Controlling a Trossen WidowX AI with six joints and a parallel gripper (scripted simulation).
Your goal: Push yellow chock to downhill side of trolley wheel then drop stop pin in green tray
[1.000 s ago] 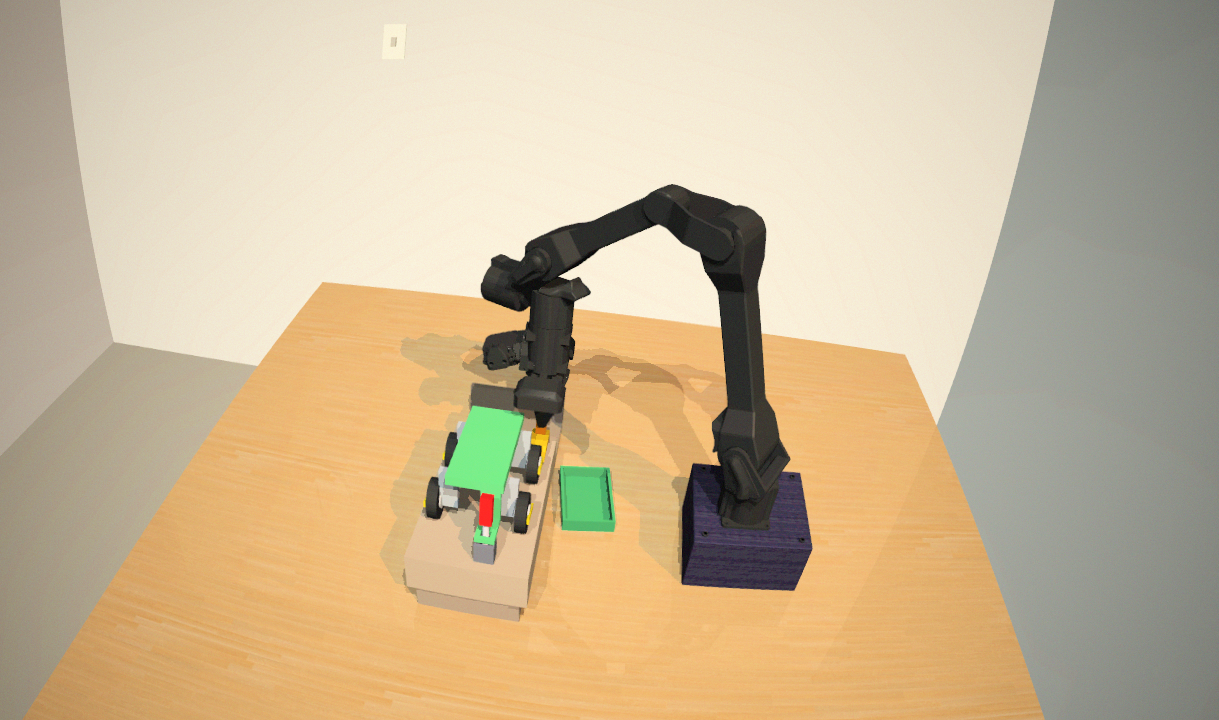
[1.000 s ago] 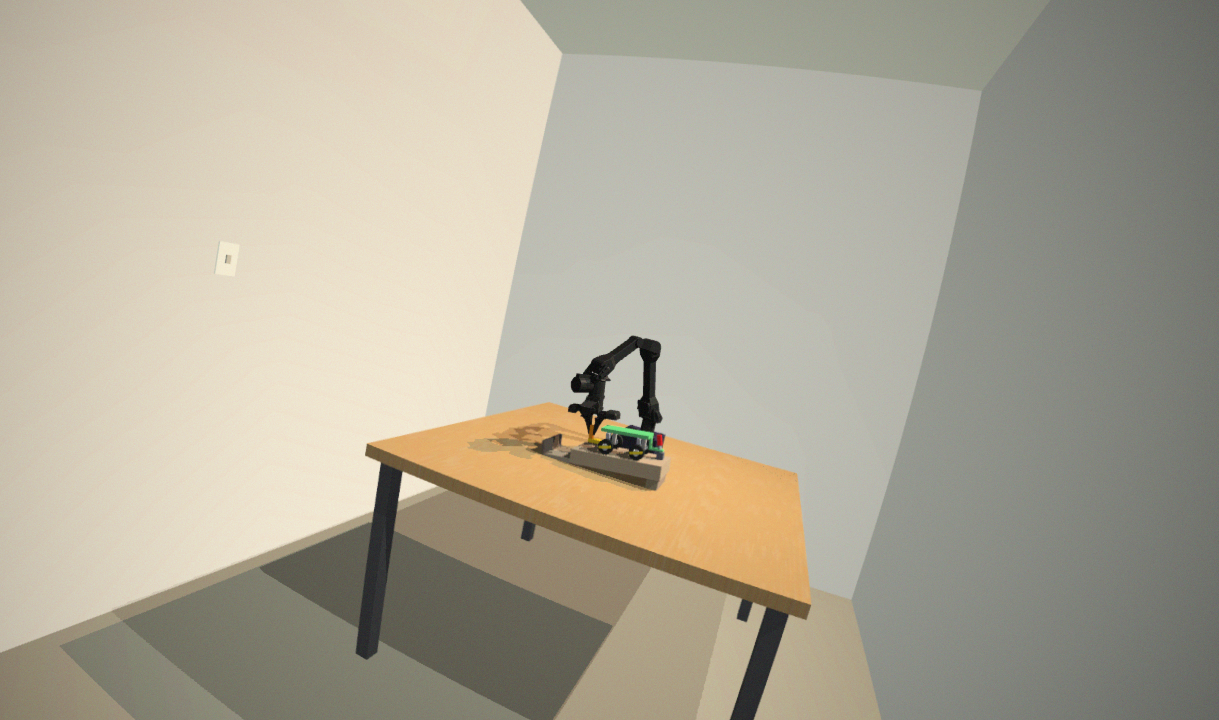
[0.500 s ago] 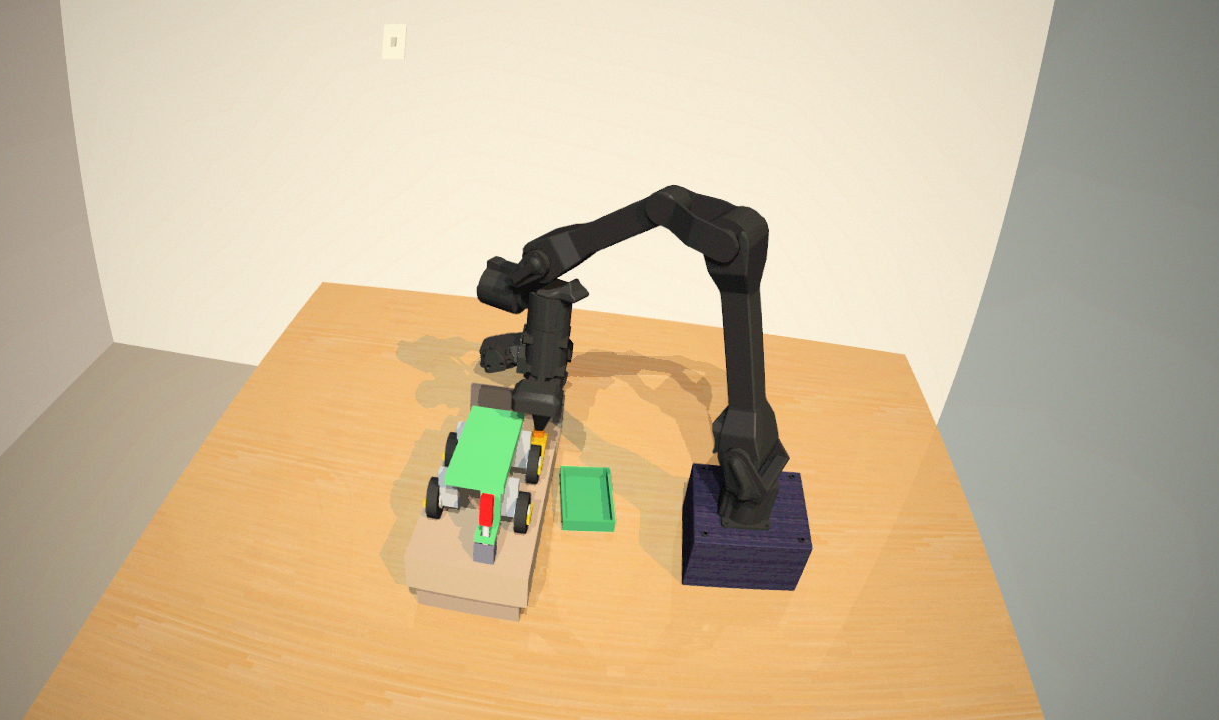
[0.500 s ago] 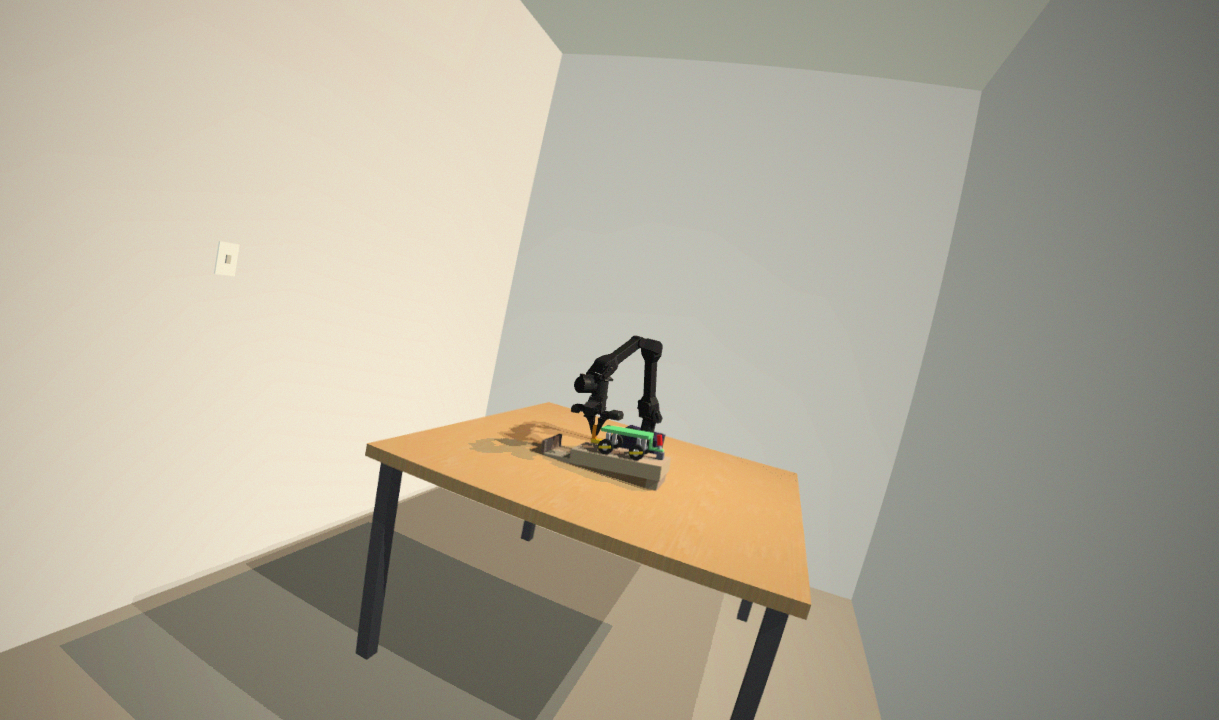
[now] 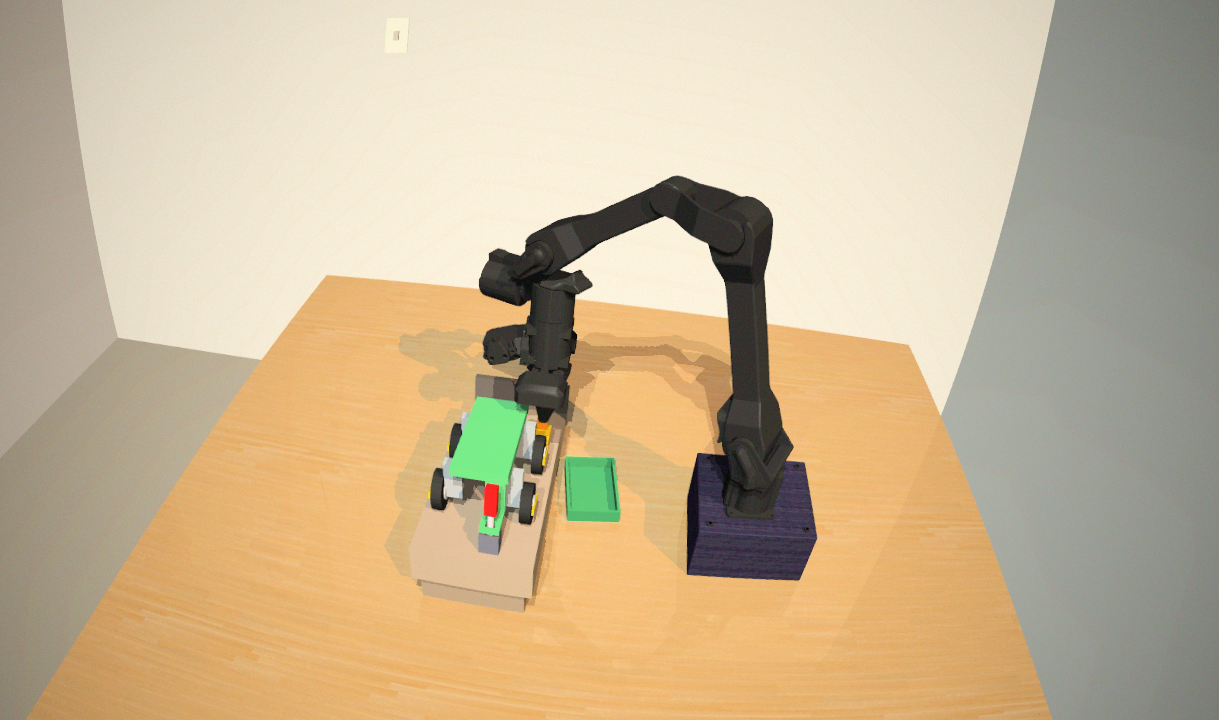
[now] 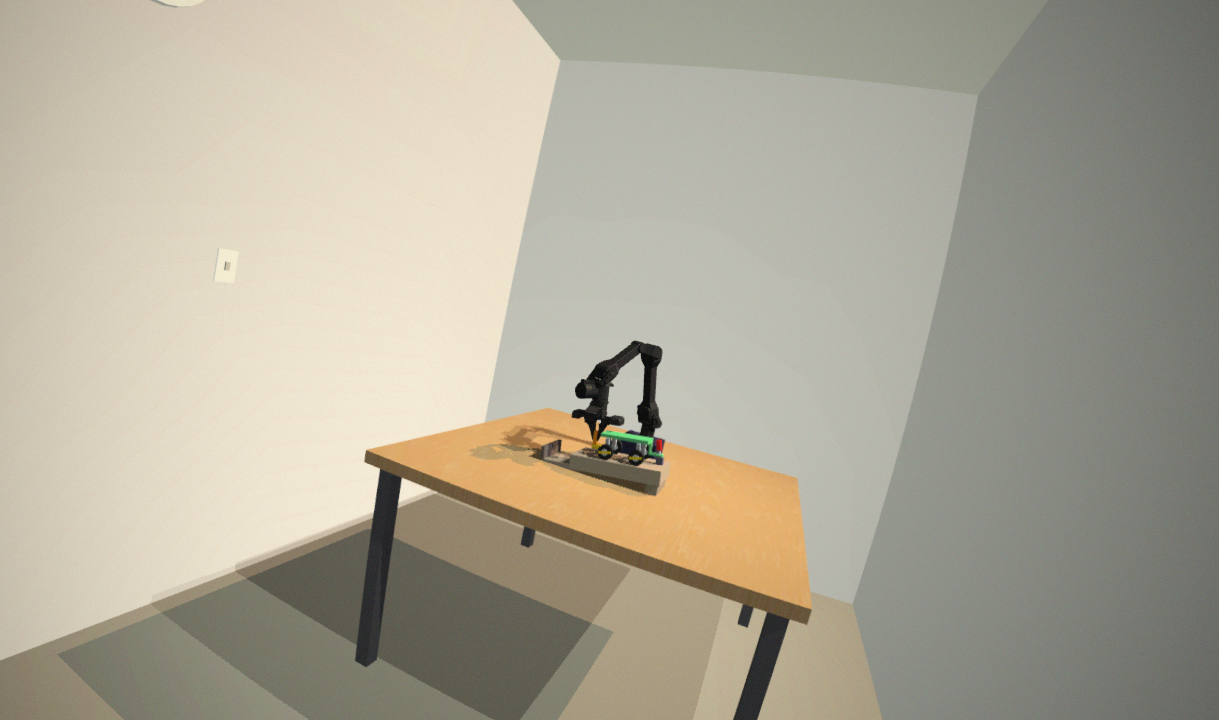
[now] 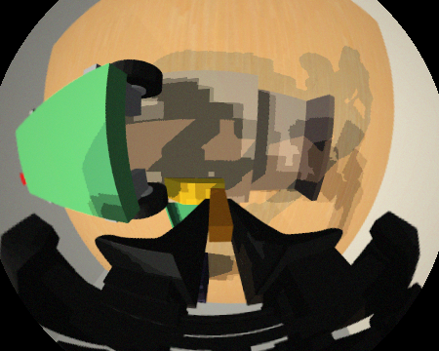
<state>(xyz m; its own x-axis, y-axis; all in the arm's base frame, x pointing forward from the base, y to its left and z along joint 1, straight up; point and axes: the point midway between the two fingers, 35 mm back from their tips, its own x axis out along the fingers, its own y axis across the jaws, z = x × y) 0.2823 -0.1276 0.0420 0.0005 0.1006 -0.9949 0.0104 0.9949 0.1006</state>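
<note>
The yellow chock lies 2 cm to the left of my gripper tip and 1 cm below it. Also, from my gripper tip: green tray 10 cm below, 8 cm behind, 4 cm to the left; stop wall 14 cm to the right, 6 cm below, 5 cm ahead; green-topped trolley 13 cm to the left, 5 cm ahead, 2 cm above.
</note>
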